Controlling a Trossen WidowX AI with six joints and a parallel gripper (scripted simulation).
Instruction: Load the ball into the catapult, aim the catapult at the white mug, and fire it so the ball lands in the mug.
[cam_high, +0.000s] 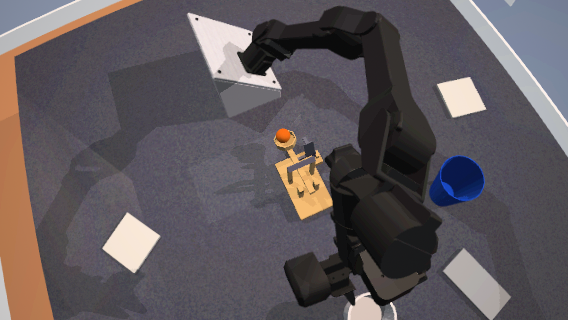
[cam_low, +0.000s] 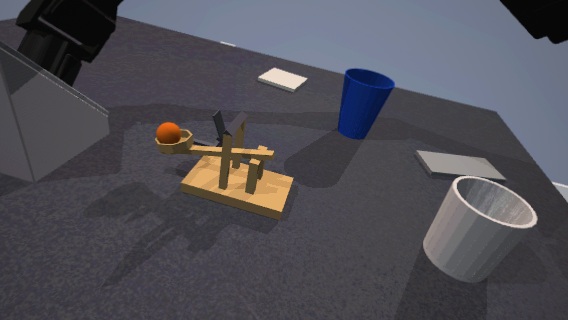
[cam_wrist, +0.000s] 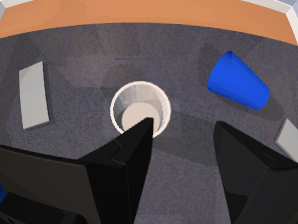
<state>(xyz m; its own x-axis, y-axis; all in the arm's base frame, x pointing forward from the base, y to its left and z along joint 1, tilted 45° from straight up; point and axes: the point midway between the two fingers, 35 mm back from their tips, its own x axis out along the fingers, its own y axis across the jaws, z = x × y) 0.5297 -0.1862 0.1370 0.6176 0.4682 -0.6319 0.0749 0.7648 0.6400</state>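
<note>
My gripper tip is 360 mm past the orange ball, 220 mm above it and 30 mm to the right of it. From my gripper tip the other things lie so: white mug (250 mm below, 50 mm ahead, 30 mm to the left); then catapult (290 mm behind, 230 mm below, 50 mm to the left).
</note>
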